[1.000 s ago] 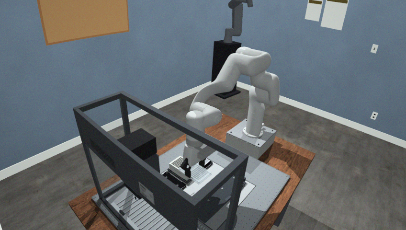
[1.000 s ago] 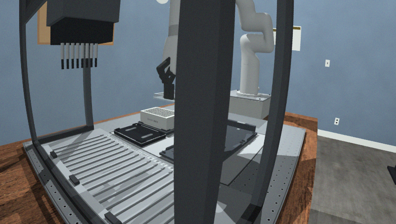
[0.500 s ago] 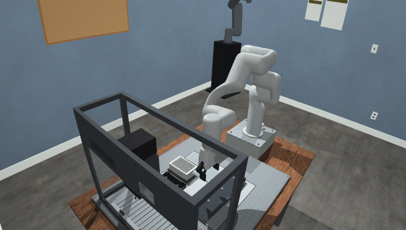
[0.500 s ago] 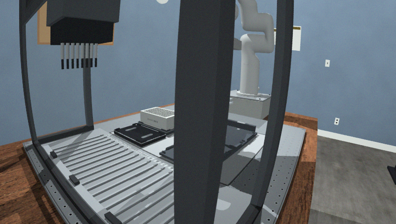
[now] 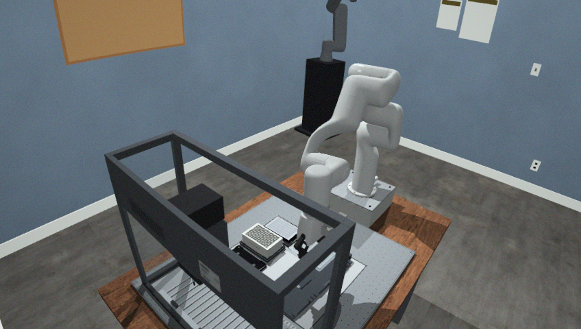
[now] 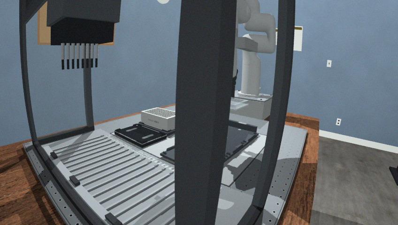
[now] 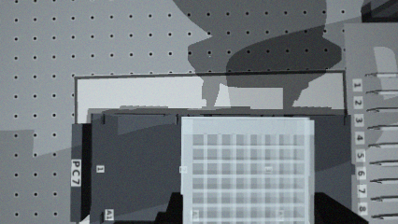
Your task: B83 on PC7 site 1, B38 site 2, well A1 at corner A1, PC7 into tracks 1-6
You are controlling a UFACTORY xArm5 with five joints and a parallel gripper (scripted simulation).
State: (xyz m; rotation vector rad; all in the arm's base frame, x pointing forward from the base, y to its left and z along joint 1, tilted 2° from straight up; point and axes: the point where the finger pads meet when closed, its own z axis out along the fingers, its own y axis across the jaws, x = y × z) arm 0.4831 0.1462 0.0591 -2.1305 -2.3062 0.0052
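Right now my hand is 10 mm past the dark plate carrier PC7 and 120 mm above it. Round my hand: dark frame post: 370 mm ahead, 230 mm to the left, 110 mm above.
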